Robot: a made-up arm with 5 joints. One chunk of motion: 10 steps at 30 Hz.
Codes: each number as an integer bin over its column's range. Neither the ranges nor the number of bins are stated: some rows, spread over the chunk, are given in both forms.
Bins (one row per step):
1: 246 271 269 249 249 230
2: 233 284 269 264 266 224
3: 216 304 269 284 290 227
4: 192 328 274 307 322 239
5: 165 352 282 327 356 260
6: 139 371 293 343 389 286
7: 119 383 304 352 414 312
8: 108 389 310 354 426 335
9: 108 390 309 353 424 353
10: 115 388 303 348 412 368
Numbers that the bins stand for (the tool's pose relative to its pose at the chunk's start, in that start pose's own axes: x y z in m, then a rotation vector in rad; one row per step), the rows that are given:
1: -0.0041 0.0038 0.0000 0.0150 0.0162 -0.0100
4: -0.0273 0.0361 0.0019 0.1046 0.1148 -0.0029
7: -0.0588 0.0674 0.0130 0.1742 0.2390 0.0542
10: -0.0605 0.0702 0.0127 0.1680 0.2363 0.0981
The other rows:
2: -0.0097 0.0112 0.0000 0.0381 0.0392 -0.0147
3: -0.0170 0.0225 0.0000 0.0691 0.0716 -0.0123
5: -0.0390 0.0498 0.0049 0.1355 0.1607 0.0135
6: -0.0502 0.0605 0.0089 0.1603 0.2053 0.0339
8: -0.0635 0.0708 0.0153 0.1773 0.2552 0.0722
9: -0.0635 0.0713 0.0149 0.1757 0.2525 0.0863

